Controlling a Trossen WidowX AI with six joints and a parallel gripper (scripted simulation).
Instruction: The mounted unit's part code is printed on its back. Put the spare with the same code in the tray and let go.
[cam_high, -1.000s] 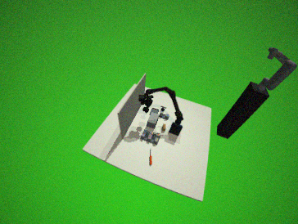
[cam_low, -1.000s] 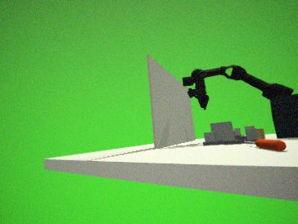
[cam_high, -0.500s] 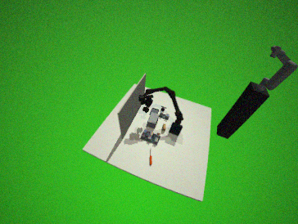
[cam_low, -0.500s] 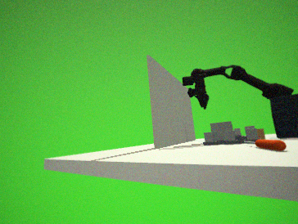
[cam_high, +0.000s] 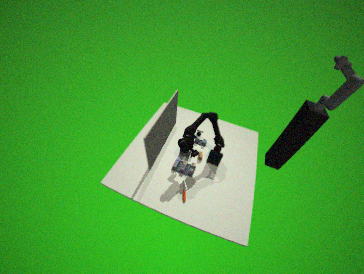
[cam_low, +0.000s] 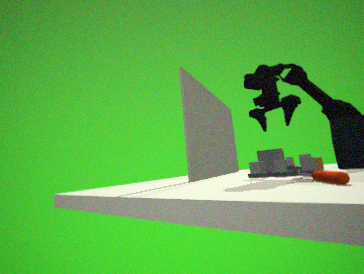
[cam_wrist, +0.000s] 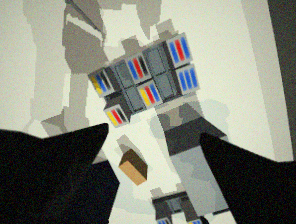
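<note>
The grey spare lies 120 mm below my gripper tip, 70 mm behind it and 10 mm to the left of it. The rest, counted from my gripper tip: grey wall panel: 300 mm ahead, 130 mm to the right, 60 mm above.
</note>
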